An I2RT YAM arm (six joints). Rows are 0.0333 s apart.
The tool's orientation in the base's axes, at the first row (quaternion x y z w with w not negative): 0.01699, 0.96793, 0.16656, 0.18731
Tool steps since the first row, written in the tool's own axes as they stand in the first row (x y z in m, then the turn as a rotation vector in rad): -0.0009, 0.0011, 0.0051, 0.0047, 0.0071, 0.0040; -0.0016, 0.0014, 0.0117, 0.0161, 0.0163, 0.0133; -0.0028, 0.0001, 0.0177, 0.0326, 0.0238, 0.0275; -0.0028, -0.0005, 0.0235, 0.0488, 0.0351, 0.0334; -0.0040, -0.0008, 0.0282, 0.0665, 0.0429, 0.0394; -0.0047, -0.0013, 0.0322, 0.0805, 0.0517, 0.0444
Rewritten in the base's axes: 0.0027, 0.0026, -0.0038, -0.0031, 0.0084, -0.0028; 0.0058, 0.0049, -0.0092, -0.0105, 0.0211, -0.0120; 0.0091, 0.0054, -0.0144, -0.0209, 0.0343, -0.0279; 0.0113, 0.0067, -0.0197, -0.0341, 0.0483, -0.0351; 0.0141, 0.0078, -0.0235, -0.0486, 0.0593, -0.0441; 0.0163, 0.0085, -0.0269, -0.0600, 0.0705, -0.0506
